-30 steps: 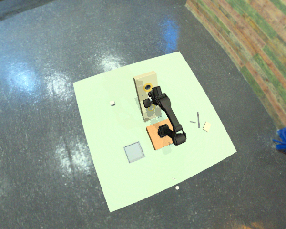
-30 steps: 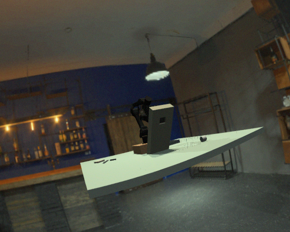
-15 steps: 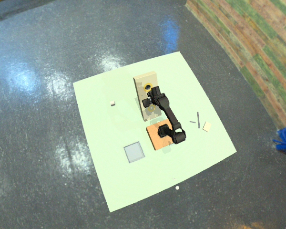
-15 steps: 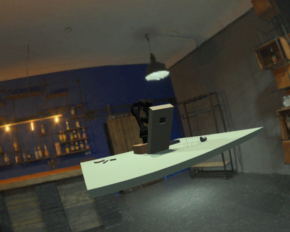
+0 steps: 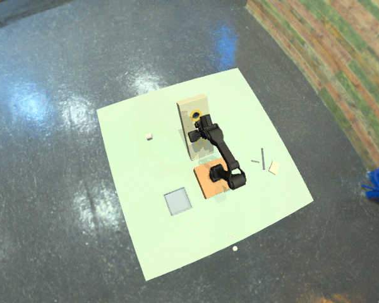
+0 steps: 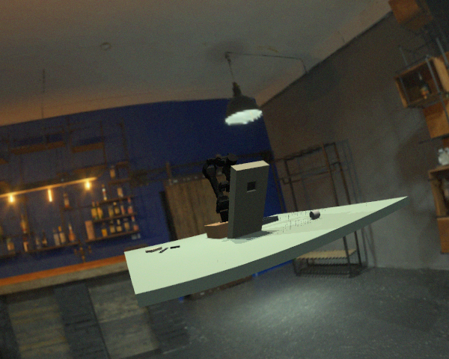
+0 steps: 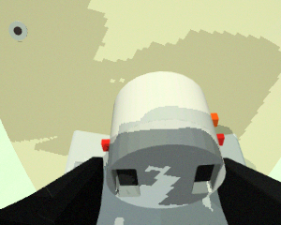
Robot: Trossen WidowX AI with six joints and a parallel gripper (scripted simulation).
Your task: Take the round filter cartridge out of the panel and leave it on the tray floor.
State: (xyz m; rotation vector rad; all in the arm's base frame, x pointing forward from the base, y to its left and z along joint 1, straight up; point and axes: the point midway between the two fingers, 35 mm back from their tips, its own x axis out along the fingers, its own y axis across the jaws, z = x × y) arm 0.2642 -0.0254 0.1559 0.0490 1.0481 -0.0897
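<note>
Now: gripper tip 30 cm past the grey tray, 31 cm to the right of it and 20 cm above it. Also, from my gripper tip: small tan plate 43 cm behind, 43 cm to the right, 20 cm below; then round filter cartridge 1 cm ahead; then small white cylinder 20 cm ahead, 29 cm to the left, 19 cm below.
</note>
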